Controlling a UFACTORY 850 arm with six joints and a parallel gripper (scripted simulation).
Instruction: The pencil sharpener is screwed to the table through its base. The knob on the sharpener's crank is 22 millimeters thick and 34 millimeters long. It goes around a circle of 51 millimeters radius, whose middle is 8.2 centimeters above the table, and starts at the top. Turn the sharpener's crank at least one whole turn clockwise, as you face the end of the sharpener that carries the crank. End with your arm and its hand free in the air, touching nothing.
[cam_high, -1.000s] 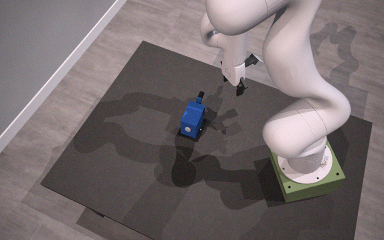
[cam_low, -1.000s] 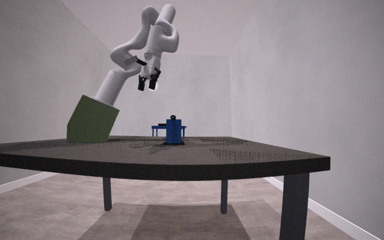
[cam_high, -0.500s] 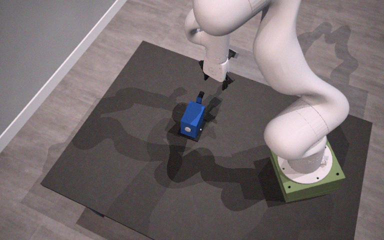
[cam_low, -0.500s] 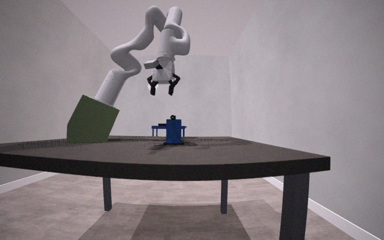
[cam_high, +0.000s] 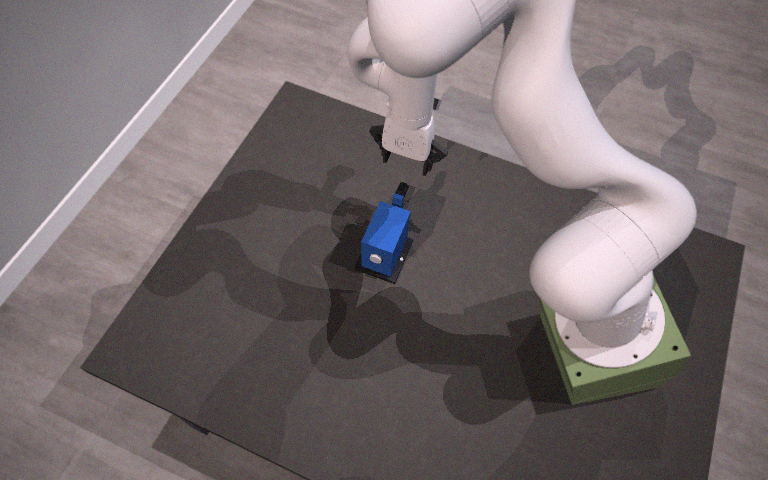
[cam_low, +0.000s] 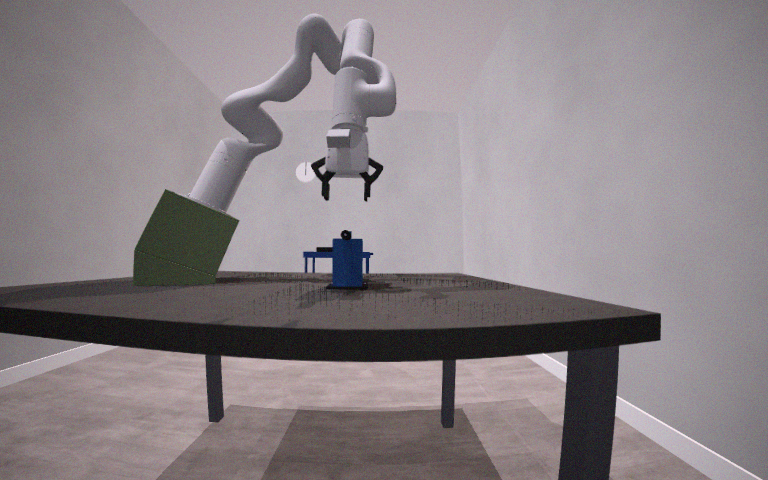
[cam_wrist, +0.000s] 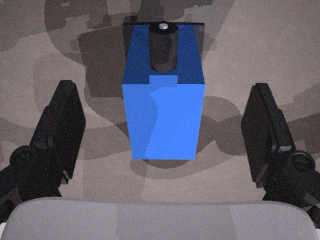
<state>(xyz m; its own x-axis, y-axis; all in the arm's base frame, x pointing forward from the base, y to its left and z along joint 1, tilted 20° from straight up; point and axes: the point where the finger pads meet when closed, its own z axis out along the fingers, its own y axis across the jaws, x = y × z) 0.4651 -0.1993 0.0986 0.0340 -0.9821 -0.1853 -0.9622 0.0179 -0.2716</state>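
My hand is 2 cm to the right of the black knob and 9 cm above it. The rest, counted from my hand: crank 2 cm to the left, 10 cm below.
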